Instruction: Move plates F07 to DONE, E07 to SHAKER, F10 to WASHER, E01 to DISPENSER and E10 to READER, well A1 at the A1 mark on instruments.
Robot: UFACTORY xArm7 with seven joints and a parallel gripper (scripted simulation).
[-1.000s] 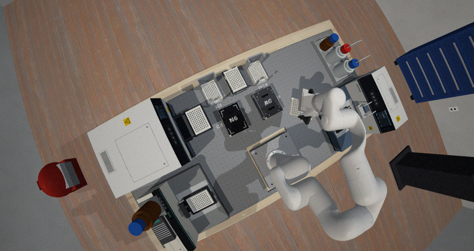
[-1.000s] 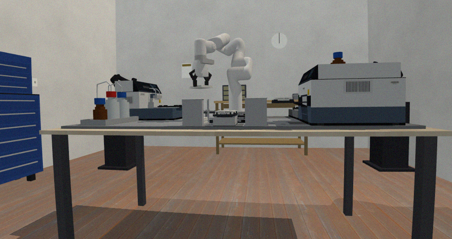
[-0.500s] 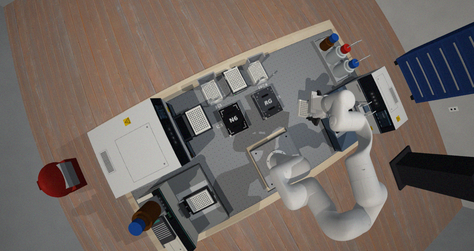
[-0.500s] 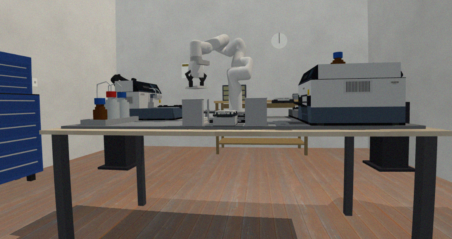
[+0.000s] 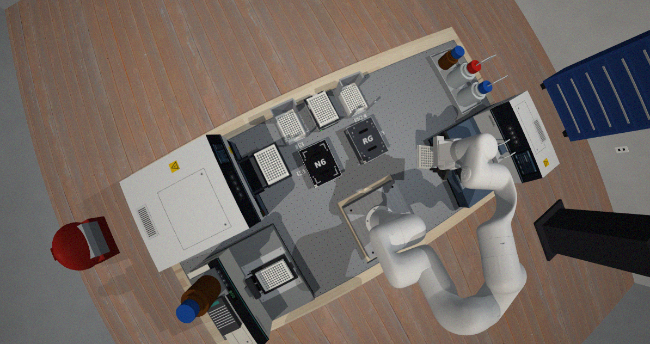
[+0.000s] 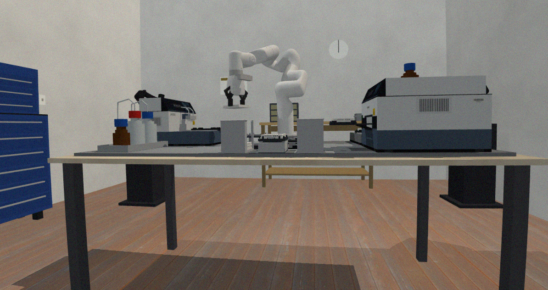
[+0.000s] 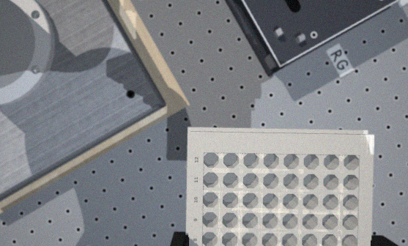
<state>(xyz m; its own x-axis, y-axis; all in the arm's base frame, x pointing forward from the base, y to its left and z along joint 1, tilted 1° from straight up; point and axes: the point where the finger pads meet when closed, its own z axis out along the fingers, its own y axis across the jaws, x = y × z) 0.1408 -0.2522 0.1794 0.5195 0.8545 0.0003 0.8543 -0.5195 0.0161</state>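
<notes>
Now: the washer nest 23 cm to the right of my hand, 13 cm below it and 13 cm behind it. From my hand the other things lie so: blue washer base 26 cm to the right, 18 cm below, 14 cm behind; regrip nest RG 18 cm ahead, 17 cm below, 14 cm to the left; A1 mark 20 cm to the left, 16 cm below, 10 cm ahead.
</notes>
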